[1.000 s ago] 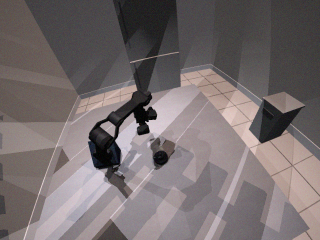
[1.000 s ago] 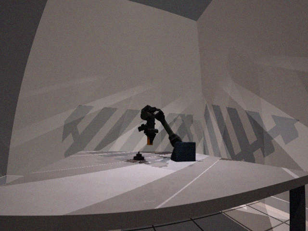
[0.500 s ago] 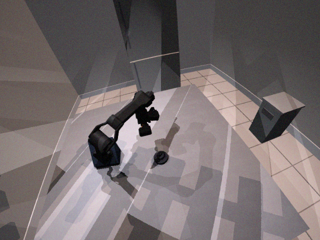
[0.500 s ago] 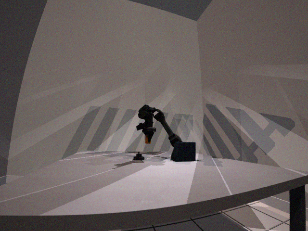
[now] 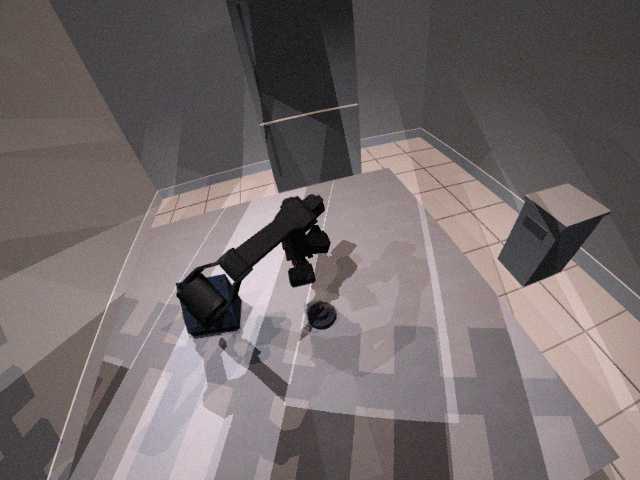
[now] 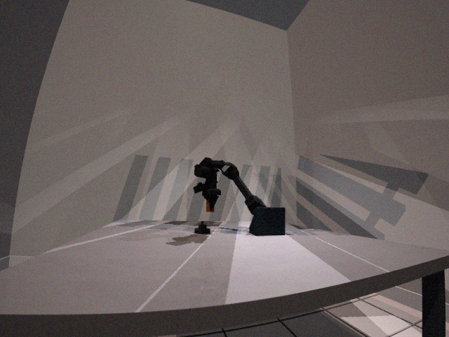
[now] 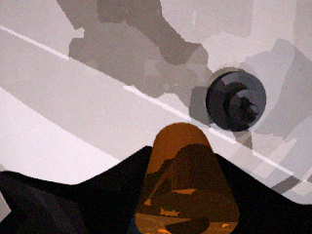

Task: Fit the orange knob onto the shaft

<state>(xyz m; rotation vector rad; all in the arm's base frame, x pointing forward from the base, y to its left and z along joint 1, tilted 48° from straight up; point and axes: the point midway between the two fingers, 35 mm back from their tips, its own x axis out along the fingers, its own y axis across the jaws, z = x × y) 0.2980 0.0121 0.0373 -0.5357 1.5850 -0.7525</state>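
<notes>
Right now the round pedestal is 20 mm ahead of my gripper tip, 80 mm to the right of it and 100 mm below it. Round my gripper tip: orange knob 20 mm above.
</notes>
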